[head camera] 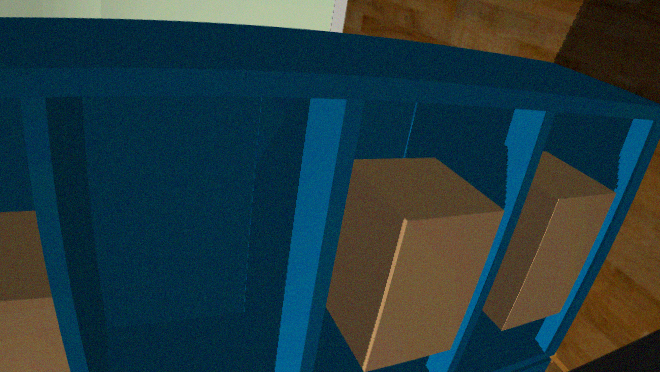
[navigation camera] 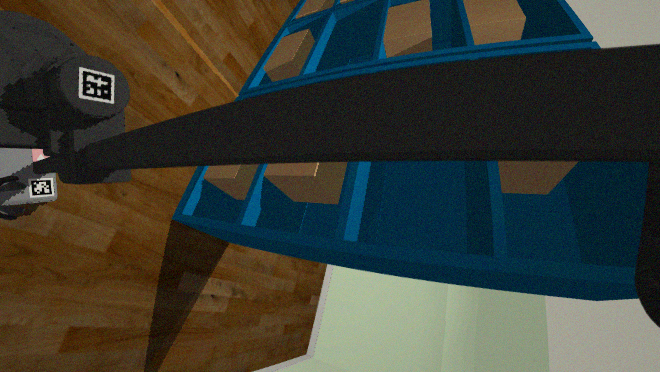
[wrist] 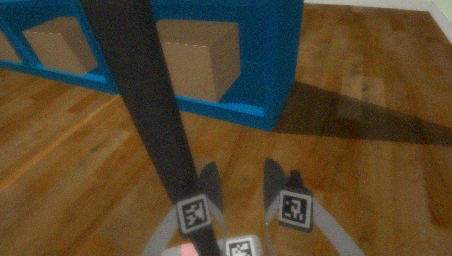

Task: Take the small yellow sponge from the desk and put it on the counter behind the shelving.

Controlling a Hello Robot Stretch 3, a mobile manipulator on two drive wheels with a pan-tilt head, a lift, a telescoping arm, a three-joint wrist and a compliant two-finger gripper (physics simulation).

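Places are measured from the robot's base along level axes (x ahead, y left, z up), in millimetres.
Pixels of known places: gripper, fingertip midpoint: (navigation camera: 22, 197).
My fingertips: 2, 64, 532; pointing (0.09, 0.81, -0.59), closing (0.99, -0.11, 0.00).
Behind a point stands the place of what it marks, as x, y, z.
The blue shelving (head camera: 327, 200) @[34, 768, 991] (navigation camera: 357, 205) @[94, 806, 991] (wrist: 282, 60) holds brown boxes in its compartments. It stands in front of the robot in the head camera view and beyond the gripper in the wrist view. My gripper (wrist: 241, 178) @[2, 64, 532] is open, with a gap between its two dark fingertips and wood floor showing through it. It hangs over the robot's own base, short of the shelving. The small yellow sponge, the desk and the counter do not show in these views.
Brown boxes (head camera: 430, 280) (navigation camera: 522, 175) (wrist: 192, 65) sit in the shelving. A dark mast (navigation camera: 400, 110) @[-66, 116, 1238] (wrist: 145, 90) crosses the view. Wood floor (navigation camera: 100, 300) @[517, 277, 1] (wrist: 360, 190) lies beside the shelving, and a pale green wall (head camera: 200, 17) @[1192, 2586, 914] (navigation camera: 390, 320) @[1645, 2302, 905] stands behind it.
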